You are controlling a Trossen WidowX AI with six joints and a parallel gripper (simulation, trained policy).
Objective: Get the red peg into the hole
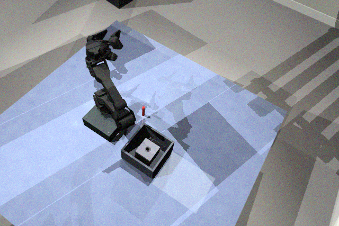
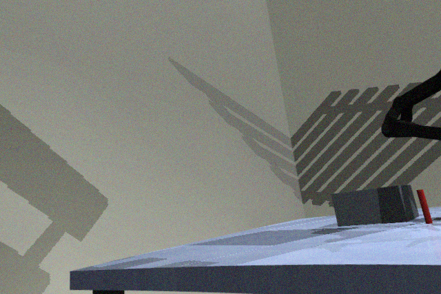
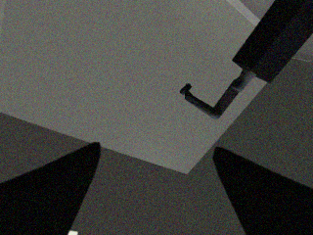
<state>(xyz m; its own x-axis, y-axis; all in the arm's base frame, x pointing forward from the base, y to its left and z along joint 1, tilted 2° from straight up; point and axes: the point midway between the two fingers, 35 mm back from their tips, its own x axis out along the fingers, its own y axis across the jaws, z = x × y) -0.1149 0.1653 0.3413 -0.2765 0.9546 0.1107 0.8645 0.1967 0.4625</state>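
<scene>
Right now my gripper tip is 380 mm above the red peg, 260 mm short of it and 60 mm to the left of it. The rest, counted from my gripper tip: box (430 mm ahead, 400 mm below, 220 mm to the right); light grey plate (430 mm ahead, 380 mm below, 220 mm to the right).
</scene>
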